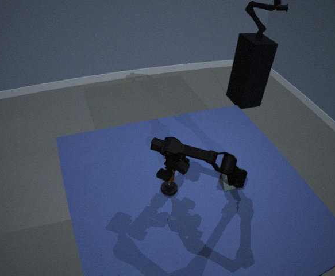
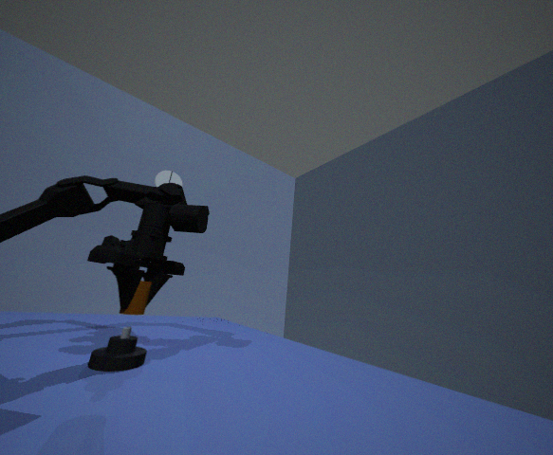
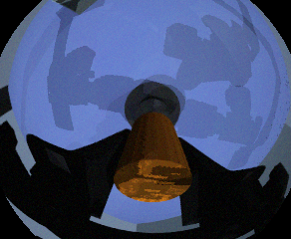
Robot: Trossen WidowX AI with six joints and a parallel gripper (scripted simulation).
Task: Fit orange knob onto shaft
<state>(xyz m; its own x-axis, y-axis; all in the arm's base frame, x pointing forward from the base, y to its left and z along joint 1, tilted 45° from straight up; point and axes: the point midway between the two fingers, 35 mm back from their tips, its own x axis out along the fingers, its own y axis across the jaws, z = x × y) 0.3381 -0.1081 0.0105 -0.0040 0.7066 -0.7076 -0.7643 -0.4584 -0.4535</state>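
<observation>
Right now the orange knob is 4 cm above my gripper tip. Also, from my gripper tip: round pedestal (6 cm below).
</observation>
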